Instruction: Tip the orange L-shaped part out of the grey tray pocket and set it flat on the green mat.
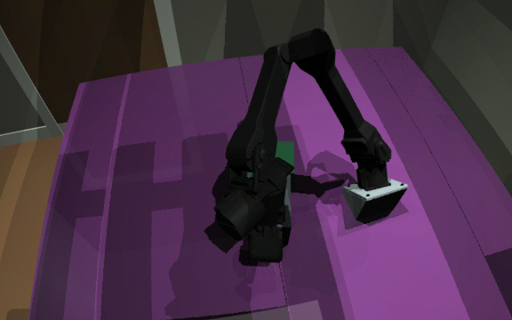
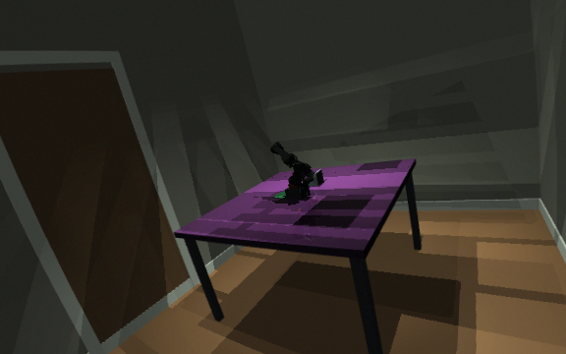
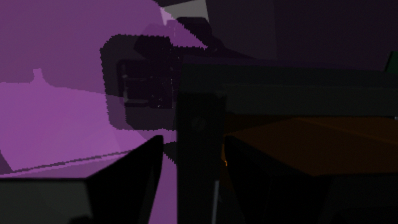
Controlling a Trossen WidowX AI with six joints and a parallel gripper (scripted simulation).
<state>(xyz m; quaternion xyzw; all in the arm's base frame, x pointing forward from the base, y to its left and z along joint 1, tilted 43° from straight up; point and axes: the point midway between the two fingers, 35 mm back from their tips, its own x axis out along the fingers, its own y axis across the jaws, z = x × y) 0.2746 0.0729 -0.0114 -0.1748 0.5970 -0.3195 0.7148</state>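
The orange L-shaped part is 5 cm to the right of my gripper tip, 2 cm behind it and 1 cm above it. Also, from my gripper tip: green mat: 21 cm to the right, 6 cm behind, 5 cm below.
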